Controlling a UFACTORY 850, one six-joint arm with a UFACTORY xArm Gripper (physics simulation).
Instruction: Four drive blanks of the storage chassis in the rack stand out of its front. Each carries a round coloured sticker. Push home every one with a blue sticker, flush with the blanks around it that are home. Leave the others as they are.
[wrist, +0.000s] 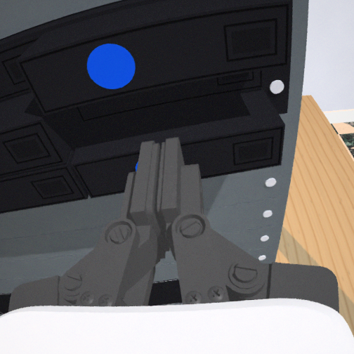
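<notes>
A black drive blank (175, 55) with a round blue sticker (111, 66) stands out at the top of the wrist view. Below it a blank (107, 172) at the bottom right of the chassis stands out from the recessed blank (165, 96) between them; its top face shows. A sliver of blue sticker (137, 167) shows on its front, mostly hidden behind the fingers. My gripper (167, 162) is shut and empty, its tips in front of this lower blank. Whether they touch it I cannot tell.
More black blanks (26, 149) (54, 187) lie to the left, partly cut off by the view's edge. The grey chassis or rack surface (240, 200) carries several pale round studs (270, 182) at the right. A wooden surface (320, 200) lies beyond.
</notes>
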